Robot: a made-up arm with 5 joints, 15 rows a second.
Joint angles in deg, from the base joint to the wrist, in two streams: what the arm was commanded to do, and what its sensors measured. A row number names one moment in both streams.
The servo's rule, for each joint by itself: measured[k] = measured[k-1] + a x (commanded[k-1-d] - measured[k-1]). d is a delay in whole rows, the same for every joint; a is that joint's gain. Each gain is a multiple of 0.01, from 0.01 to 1. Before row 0 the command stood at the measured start. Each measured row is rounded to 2 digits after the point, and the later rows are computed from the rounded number. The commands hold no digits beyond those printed.
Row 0, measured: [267.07 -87.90 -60.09 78.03 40.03]
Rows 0 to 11, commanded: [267.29 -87.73 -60.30 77.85 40.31]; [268.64 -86.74 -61.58 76.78 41.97]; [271.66 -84.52 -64.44 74.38 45.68]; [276.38 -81.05 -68.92 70.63 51.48]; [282.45 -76.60 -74.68 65.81 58.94]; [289.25 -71.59 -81.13 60.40 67.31]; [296.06 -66.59 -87.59 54.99 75.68]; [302.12 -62.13 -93.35 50.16 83.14]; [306.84 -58.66 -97.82 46.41 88.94]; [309.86 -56.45 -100.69 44.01 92.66]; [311.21 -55.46 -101.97 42.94 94.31]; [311.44 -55.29 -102.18 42.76 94.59]
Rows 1 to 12, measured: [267.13 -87.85 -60.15 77.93 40.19]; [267.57 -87.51 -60.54 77.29 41.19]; [268.76 -86.58 -61.59 75.66 43.70]; [270.97 -84.87 -63.57 72.84 48.06]; [274.30 -82.31 -66.57 68.90 54.15]; [278.64 -78.99 -70.50 64.14 61.52]; [283.69 -75.15 -75.11 59.02 69.45]; [289.03 -71.11 -80.03 54.06 77.12]; [294.19 -67.25 -84.83 49.78 83.74]; [298.73 -63.90 -89.11 46.55 88.74]; [302.35 -61.28 -92.58 44.53 91.86]; [304.99 -59.42 -95.17 43.54 93.39]
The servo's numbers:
d 0
a 0.29 0.31 0.27 0.56 0.56

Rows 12 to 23, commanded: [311.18 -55.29 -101.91 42.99 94.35]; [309.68 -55.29 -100.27 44.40 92.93]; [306.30 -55.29 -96.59 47.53 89.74]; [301.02 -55.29 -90.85 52.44 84.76]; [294.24 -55.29 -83.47 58.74 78.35]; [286.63 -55.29 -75.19 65.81 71.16]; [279.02 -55.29 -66.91 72.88 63.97]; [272.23 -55.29 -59.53 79.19 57.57]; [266.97 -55.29 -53.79 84.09 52.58]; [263.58 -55.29 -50.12 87.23 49.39]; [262.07 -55.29 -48.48 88.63 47.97]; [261.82 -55.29 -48.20 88.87 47.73]
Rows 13 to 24, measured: [306.79 -58.14 -96.99 43.23 93.93]; [307.63 -57.26 -97.88 43.89 93.37]; [307.24 -56.65 -97.53 45.93 91.34]; [305.44 -56.23 -95.73 49.58 87.66]; [302.19 -55.94 -92.42 54.71 82.45]; [297.68 -55.74 -87.77 60.93 76.13]; [292.27 -55.60 -82.14 67.62 69.32]; [286.46 -55.50 -76.04 74.10 62.74]; [280.81 -55.43 -70.03 79.69 57.05]; [275.81 -55.39 -64.65 83.91 52.76]; [271.83 -55.36 -60.28 86.55 50.08]; [268.93 -55.34 -57.02 87.85 48.76]
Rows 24 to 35, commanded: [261.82 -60.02 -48.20 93.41 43.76]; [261.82 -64.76 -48.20 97.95 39.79]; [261.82 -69.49 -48.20 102.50 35.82]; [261.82 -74.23 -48.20 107.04 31.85]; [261.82 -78.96 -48.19 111.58 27.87]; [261.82 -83.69 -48.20 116.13 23.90]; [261.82 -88.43 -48.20 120.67 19.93]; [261.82 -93.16 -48.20 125.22 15.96]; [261.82 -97.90 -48.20 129.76 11.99]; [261.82 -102.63 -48.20 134.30 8.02]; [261.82 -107.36 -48.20 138.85 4.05]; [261.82 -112.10 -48.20 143.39 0.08]
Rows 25 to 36, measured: [266.87 -56.79 -54.64 90.96 45.96]; [265.41 -59.26 -52.90 94.87 42.50]; [264.37 -62.43 -51.63 99.14 38.76]; [263.63 -66.09 -50.70 103.56 34.89]; [263.11 -70.08 -50.02 108.05 30.96]; [262.74 -74.30 -49.53 112.57 27.01]; [262.47 -78.68 -49.17 117.11 23.05]; [262.28 -83.17 -48.91 121.65 19.08]; [262.15 -87.74 -48.72 126.19 15.11]; [262.05 -92.36 -48.58 130.73 11.14]; [261.98 -97.01 -48.48 135.28 7.17]; [261.93 -101.69 -48.40 139.82 3.20]
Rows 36 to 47, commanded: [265.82 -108.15 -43.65 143.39 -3.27]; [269.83 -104.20 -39.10 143.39 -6.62]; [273.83 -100.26 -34.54 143.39 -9.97]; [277.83 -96.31 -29.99 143.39 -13.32]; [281.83 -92.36 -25.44 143.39 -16.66]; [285.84 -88.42 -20.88 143.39 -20.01]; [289.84 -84.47 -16.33 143.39 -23.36]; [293.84 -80.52 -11.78 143.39 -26.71]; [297.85 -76.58 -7.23 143.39 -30.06]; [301.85 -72.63 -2.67 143.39 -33.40]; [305.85 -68.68 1.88 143.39 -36.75]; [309.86 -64.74 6.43 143.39 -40.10]
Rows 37 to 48, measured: [263.06 -103.69 -47.12 141.82 -0.42]; [265.02 -103.85 -44.95 142.70 -3.89]; [267.57 -102.74 -42.14 143.09 -7.29]; [270.55 -100.75 -38.86 143.26 -10.67]; [273.82 -98.15 -35.24 143.33 -14.02]; [277.31 -95.13 -31.36 143.36 -17.37]; [280.94 -91.83 -27.30 143.38 -20.72]; [284.68 -88.32 -23.11 143.39 -24.07]; [288.50 -84.68 -18.82 143.39 -27.42]; [292.37 -80.94 -14.46 143.39 -30.77]; [296.28 -77.14 -10.05 143.39 -34.12]; [300.22 -73.30 -5.60 143.39 -37.47]
